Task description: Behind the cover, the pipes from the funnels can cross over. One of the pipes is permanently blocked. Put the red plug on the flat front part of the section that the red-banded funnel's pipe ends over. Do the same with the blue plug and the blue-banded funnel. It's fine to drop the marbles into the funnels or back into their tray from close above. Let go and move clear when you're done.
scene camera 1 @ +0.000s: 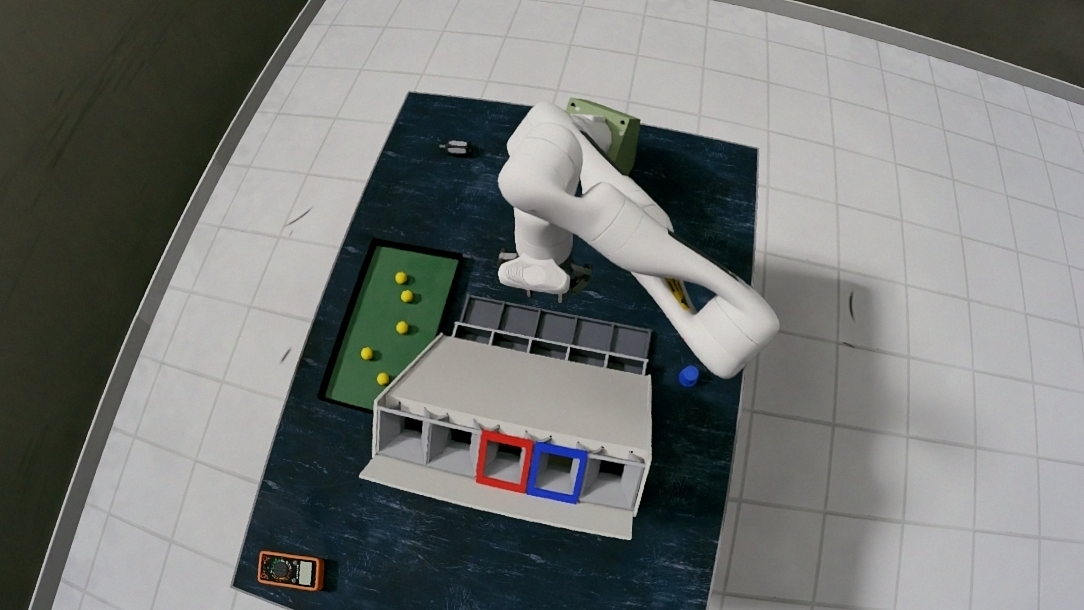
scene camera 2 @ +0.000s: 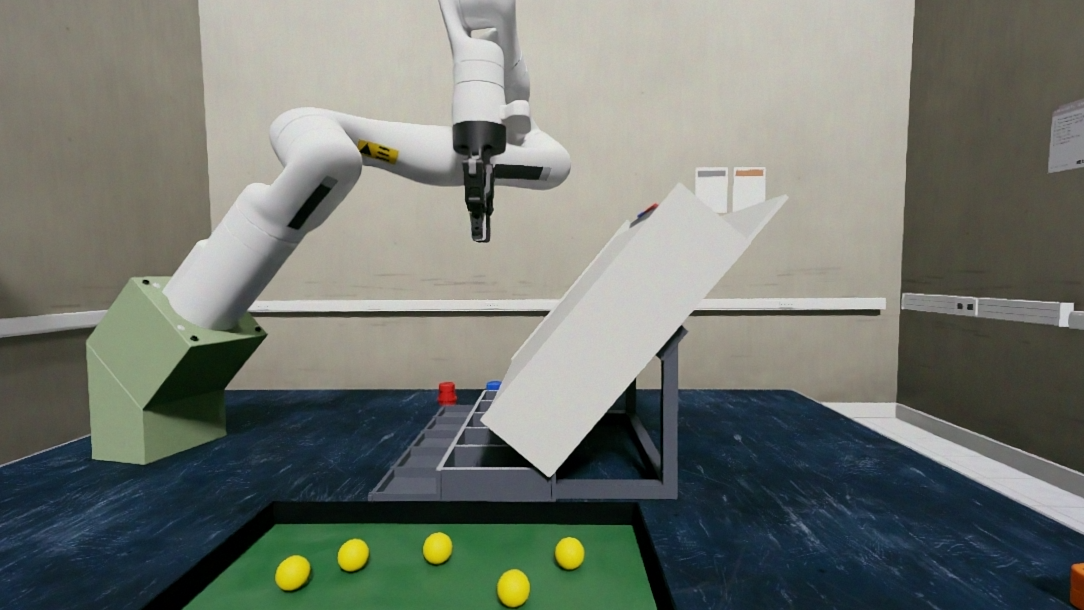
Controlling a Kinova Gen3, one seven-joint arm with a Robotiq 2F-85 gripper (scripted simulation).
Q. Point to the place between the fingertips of my gripper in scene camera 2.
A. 480,241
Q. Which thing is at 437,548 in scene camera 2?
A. A yellow marble.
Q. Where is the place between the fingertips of my gripper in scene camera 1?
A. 545,294
